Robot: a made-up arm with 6 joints.
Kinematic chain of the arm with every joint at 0, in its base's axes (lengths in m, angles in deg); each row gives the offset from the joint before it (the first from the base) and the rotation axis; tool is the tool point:
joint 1: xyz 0 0 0.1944 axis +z
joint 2: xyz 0 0 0 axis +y
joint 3: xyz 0 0 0.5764 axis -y
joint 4: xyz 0 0 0 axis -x
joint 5: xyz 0.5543 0 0 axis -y
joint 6: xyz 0 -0.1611 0 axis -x
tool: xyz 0 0 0
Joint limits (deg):
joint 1: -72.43..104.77
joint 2: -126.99..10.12
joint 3: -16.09..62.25
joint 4: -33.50..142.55
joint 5: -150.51..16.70
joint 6: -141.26..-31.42
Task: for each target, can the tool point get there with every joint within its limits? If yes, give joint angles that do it. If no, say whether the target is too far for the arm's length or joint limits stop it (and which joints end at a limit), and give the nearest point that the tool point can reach.
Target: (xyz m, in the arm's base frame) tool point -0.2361 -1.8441 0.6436
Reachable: no: too far | nearest point -0.1417 -1.1067 0.4640 | short by 0.765 m
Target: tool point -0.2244 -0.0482 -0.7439
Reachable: no: joint limits stop it (at a limit: joint 2, joint 3) | nearest point -0.9597 -0.2061 -0.4004 | short by 0.827 m
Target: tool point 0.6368 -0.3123 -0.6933
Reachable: no: joint limits stop it (at a limit: joint 1, joint 2, joint 3) | nearest point 0.3627 -0.9275 -0.3535 | short by 0.754 m
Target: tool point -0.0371 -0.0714 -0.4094
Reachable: no: joint limits stop it (at a limit: joint 2, joint 3) | nearest point -0.4526 -0.8711 -0.4004 | short by 0.901 m
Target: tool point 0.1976 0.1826 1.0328
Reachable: yes | joints 67.54 -23.48 -2.03 45.55 -25.22 -43.89
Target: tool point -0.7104 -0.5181 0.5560
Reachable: yes | joints 27.86 -101.22 11.28 38.49 -34.04 -90.21
